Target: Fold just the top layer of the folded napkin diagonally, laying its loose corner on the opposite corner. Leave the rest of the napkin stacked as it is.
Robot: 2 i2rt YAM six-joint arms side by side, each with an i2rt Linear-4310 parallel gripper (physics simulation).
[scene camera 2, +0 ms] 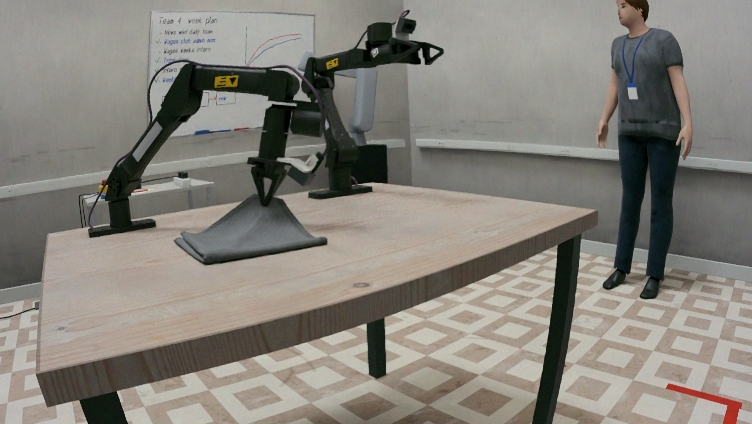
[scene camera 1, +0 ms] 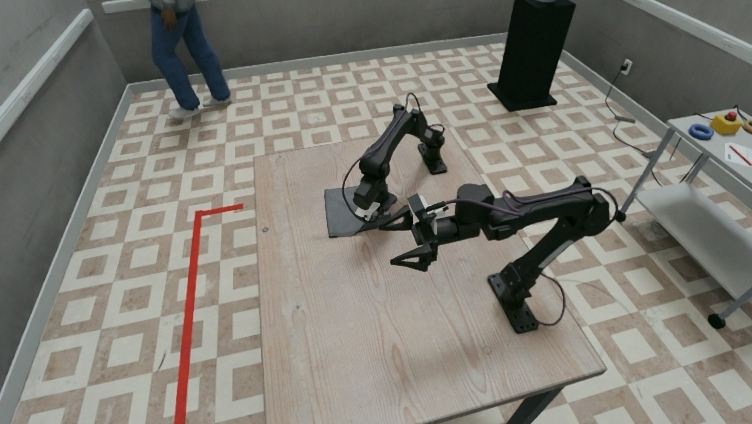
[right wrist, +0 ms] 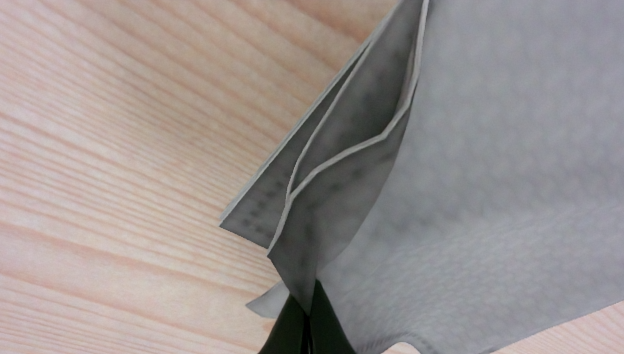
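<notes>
The dark grey napkin (scene camera 1: 340, 213) (scene camera 2: 252, 239) (right wrist: 490, 150) lies on the wooden table, its near part flat and its back part pulled up into a peak in scene camera 2. My right gripper (scene camera 2: 265, 203) (right wrist: 307, 293) points down at the peak and is shut on napkin cloth, with more than one layer edge bunched at the fingertips in the right wrist view. A lower corner lies on the wood left of the fingers. How many layers are pinched cannot be told. My left gripper (scene camera 1: 392, 244) (scene camera 2: 432, 55) is open and empty, high above the table and apart from the napkin.
The wooden table (scene camera 1: 326, 326) (scene camera 2: 131, 294) carries both arm bases. In scene camera 1 the left arm reaches toward the napkin from the right, and its upper finger overlaps the right gripper in the picture. A grey cart (scene camera 1: 689, 210) stands at the right. People stand away from the table.
</notes>
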